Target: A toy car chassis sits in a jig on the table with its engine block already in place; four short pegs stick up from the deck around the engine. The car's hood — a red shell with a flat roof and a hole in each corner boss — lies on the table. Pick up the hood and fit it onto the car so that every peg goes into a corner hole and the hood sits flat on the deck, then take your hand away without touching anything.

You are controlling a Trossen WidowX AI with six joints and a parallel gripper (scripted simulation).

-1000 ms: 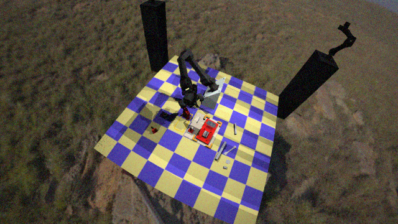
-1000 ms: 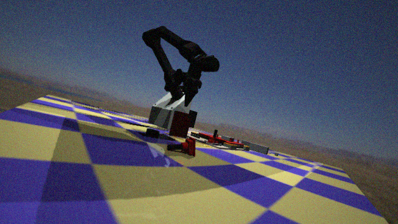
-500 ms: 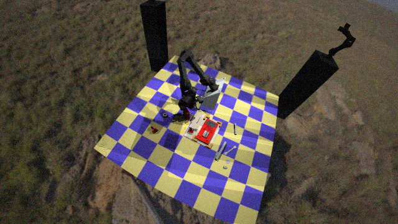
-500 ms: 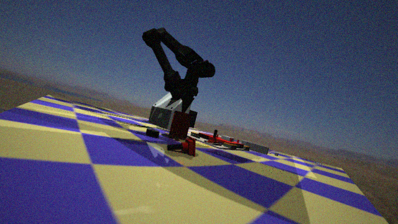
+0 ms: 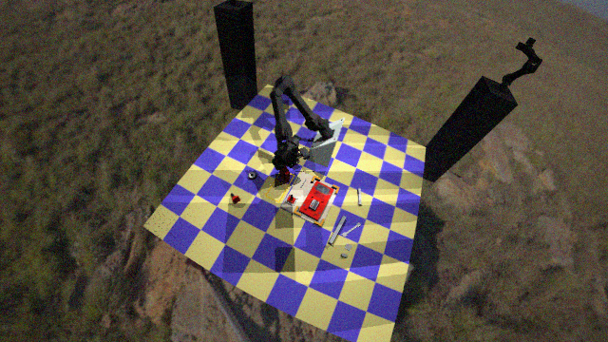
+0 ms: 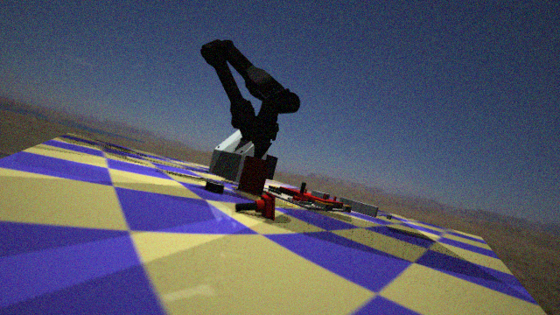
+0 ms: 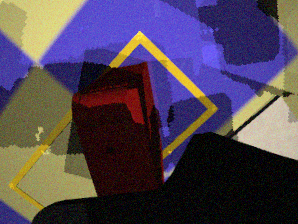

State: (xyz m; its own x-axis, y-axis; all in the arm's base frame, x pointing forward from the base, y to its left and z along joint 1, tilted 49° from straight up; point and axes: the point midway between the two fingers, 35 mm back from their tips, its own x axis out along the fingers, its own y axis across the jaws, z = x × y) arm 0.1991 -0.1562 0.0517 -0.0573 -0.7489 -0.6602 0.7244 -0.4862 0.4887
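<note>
Now: gripper tip 2 cm short of the red hood, 2 cm to the left of it and 3 cm above it.
</note>
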